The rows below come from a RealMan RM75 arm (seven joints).
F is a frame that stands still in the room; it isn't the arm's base.
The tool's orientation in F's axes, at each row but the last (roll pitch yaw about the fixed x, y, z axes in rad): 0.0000 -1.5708 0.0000; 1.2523 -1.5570 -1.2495; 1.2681 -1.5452 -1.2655; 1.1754 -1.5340 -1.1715; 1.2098 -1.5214 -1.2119; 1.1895 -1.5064 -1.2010; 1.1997 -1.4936 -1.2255; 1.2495 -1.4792 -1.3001; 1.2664 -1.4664 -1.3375; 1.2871 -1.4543 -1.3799; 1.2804 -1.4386 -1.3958
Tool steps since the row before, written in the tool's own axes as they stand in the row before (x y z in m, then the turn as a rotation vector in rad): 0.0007 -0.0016 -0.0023 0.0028 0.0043 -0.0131; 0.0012 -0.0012 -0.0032 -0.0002 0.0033 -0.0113; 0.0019 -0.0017 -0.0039 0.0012 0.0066 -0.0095; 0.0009 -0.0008 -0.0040 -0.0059 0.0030 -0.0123; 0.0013 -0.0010 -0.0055 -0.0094 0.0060 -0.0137; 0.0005 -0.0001 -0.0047 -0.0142 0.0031 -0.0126; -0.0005 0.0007 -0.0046 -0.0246 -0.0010 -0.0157; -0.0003 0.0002 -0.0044 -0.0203 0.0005 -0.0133; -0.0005 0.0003 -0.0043 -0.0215 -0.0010 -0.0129; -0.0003 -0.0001 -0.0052 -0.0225 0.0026 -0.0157; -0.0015 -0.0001 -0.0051 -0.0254 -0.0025 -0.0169
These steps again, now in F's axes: 0.0023 -0.0016 0.0007 0.0131 0.0043 0.0028; 0.0032 -0.0012 0.0012 0.0113 0.0033 -0.0002; 0.0039 -0.0017 0.0018 0.0095 0.0066 0.0013; 0.0040 -0.0008 0.0008 0.0122 0.0032 -0.0060; 0.0055 -0.0011 0.0012 0.0135 0.0064 -0.0094; 0.0047 -0.0002 0.0004 0.0123 0.0038 -0.0143; 0.0046 0.0006 -0.0006 0.0150 0.0004 -0.0250; 0.0044 0.0000 -0.0004 0.0128 0.0016 -0.0206; 0.0043 0.0000 -0.0006 0.0123 0.0003 -0.0219; 0.0052 -0.0005 -0.0005 0.0154 0.0037 -0.0226; 0.0050 -0.0005 -0.0017 0.0159 -0.0011 -0.0261
